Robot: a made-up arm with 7 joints.
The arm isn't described. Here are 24 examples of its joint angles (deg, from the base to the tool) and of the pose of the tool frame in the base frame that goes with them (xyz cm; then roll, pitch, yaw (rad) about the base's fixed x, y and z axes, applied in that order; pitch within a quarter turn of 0, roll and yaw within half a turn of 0).
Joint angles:
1: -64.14 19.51 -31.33 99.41 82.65 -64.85 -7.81
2: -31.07 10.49 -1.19 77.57 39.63 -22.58 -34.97
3: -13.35 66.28 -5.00 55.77 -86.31 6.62 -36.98
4: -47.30 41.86 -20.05 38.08 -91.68 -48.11 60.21
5: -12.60 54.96 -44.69 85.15 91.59 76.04 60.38
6: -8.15 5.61 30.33 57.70 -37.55 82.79 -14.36
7: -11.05 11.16 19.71 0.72 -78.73 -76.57 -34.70
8: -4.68 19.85 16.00 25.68 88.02 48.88 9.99
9: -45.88 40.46 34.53 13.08 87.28 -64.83 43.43
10: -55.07 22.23 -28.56 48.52 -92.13 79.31 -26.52
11: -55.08 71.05 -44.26 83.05 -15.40 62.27 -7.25
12: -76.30 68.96 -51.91 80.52 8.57 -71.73 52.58
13: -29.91 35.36 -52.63 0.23 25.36 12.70 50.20
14: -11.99 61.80 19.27 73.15 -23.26 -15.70 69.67
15: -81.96 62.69 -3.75 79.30 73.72 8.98 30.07
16: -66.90 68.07 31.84 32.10 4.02 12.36 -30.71
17: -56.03 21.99 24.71 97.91 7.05 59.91 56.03
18: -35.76 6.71 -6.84 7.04 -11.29 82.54 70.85
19: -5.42 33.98 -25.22 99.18 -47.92 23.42 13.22
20: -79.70 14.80 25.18 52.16 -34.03 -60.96 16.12
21: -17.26 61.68 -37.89 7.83 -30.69 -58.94 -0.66
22: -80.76 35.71 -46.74 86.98 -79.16 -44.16 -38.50
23: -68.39 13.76 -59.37 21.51 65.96 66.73 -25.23
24: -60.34 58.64 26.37 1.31 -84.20 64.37 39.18
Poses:
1: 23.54 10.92 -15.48 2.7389 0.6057 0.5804
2: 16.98 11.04 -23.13 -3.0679 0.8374 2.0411
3: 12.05 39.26 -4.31 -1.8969 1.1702 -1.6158
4: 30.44 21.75 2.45 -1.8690 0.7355 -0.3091
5: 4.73 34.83 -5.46 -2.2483 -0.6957 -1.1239
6: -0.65 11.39 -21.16 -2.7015 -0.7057 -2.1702
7: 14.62 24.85 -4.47 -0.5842 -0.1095 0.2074
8: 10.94 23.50 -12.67 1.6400 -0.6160 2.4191
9: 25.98 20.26 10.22 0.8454 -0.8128 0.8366
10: 24.00 6.39 -7.56 -1.8124 -0.1079 -2.9887
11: 12.28 37.83 5.67 1.9905 0.0091 -2.8563
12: 27.59 28.41 10.53 0.7100 -0.1577 0.9331
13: 19.82 0.20 -9.40 1.0575 0.3025 0.8474
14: 7.21 41.35 -4.19 0.5208 0.6458 2.6519
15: 25.29 33.87 12.31 0.9715 -0.3860 2.2631
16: 16.80 33.21 24.31 0.6539 0.7165 1.0099
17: 15.68 14.97 -17.16 2.1077 -0.2653 -3.1052
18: 21.53 4.13 -5.72 1.8448 0.4216 2.6138
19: -9.26 29.69 -17.02 2.1947 -0.1807 -2.7076
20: 31.92 15.56 12.49 -0.9862 0.0196 0.0015
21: 21.66 13.62 -3.96 0.6700 0.8486 -0.0818
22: 33.79 23.32 7.80 0.2462 0.8070 -0.0235
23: 25.51 -5.93 4.85 1.6240 -0.2219 1.4627
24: 18.89 19.85 20.52 -1.1796 1.2349 -0.9870
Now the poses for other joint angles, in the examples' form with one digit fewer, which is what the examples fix.
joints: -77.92 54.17 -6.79 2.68 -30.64 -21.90 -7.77
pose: 21.0 11.2 29.1 0.533 -0.063 -0.047
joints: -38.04 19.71 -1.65 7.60 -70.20 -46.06 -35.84
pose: 28.1 14.7 4.7 -0.239 0.011 -0.685
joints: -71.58 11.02 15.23 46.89 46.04 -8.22 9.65
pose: 34.6 7.2 6.5 0.891 0.568 0.971
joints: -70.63 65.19 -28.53 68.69 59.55 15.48 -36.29
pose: 26.5 32.8 11.4 2.137 -0.427 2.235
